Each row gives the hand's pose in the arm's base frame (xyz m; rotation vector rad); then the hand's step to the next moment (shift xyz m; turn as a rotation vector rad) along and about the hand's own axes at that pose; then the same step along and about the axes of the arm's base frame.
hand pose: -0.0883 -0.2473 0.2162 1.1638 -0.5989 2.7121
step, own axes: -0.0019 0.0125 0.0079 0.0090 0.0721 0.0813
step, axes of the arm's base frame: 0.0032 -0.0146 -0.0003 0.0285 -0.0992 0.0351
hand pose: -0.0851 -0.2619 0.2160 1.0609 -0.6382 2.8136
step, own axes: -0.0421 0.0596 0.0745 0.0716 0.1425 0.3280
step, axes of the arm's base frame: 0.0657 -0.0809 0.0020 0.1188 -0.2679 0.2171
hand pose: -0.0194 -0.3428 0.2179 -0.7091 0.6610 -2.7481
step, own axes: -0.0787 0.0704 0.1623 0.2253 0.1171 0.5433
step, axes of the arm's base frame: 0.1566 -0.0958 0.0616 0.0929 -0.3743 0.4593
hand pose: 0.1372 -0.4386 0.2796 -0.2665 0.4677 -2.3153
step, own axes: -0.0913 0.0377 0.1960 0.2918 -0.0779 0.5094
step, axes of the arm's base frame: 0.1514 -0.0091 0.1586 -0.0887 -0.2853 0.5113
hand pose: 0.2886 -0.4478 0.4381 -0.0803 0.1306 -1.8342
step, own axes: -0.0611 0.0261 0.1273 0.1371 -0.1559 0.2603
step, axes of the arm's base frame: 0.0568 0.0461 0.1236 -0.1532 -0.1040 0.2767
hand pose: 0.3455 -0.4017 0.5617 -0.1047 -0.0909 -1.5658
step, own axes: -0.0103 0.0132 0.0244 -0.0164 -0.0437 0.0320
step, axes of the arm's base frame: 0.0134 0.0133 0.0228 -0.0435 0.0202 0.0301
